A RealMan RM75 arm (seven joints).
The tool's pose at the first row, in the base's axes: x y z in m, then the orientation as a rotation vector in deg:
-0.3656 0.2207 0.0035 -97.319 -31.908 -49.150
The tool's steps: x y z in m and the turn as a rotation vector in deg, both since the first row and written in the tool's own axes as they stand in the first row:
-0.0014 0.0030 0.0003 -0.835 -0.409 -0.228
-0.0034 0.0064 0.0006 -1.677 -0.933 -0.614
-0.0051 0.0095 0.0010 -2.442 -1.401 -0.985
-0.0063 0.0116 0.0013 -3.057 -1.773 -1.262
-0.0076 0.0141 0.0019 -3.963 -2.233 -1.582
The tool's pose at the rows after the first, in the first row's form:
-0.3642 0.2202 0.0005 -98.252 -32.100 -49.324
-0.3629 0.2196 -0.0032 -99.228 -32.509 -49.518
-0.3616 0.2192 -0.0064 -100.108 -32.894 -49.715
-0.3607 0.2190 -0.0087 -100.816 -33.182 -49.860
-0.3595 0.2189 -0.0113 -101.827 -33.467 -50.081

